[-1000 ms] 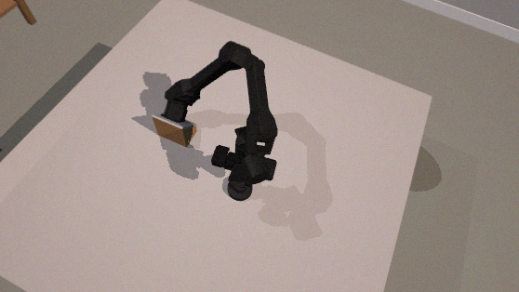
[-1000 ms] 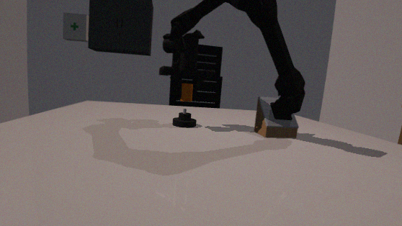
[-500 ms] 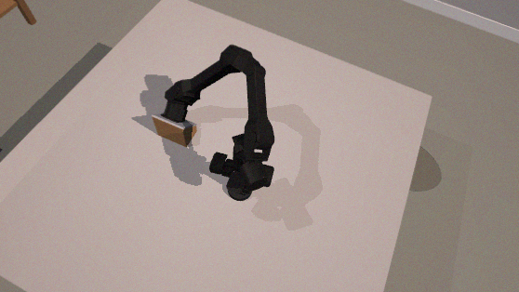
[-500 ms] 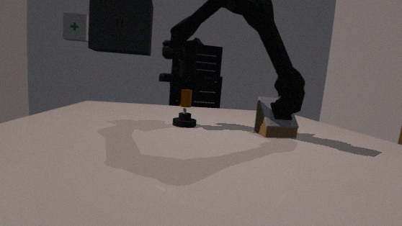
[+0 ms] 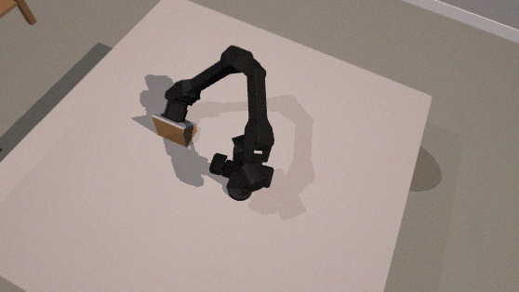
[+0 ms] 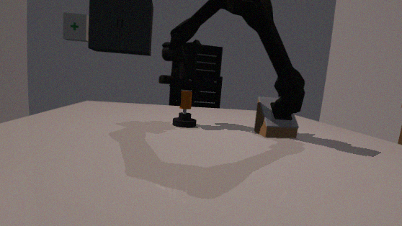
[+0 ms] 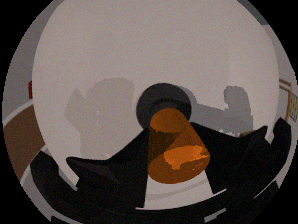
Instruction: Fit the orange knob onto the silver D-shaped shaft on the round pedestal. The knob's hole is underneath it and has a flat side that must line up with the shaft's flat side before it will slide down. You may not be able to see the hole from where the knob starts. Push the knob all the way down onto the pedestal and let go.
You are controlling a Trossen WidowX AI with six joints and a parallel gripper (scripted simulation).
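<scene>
The black round pedestal lies 4 cm below my gripper tip. Round my gripper tip: orange knob (3 cm above).
</scene>
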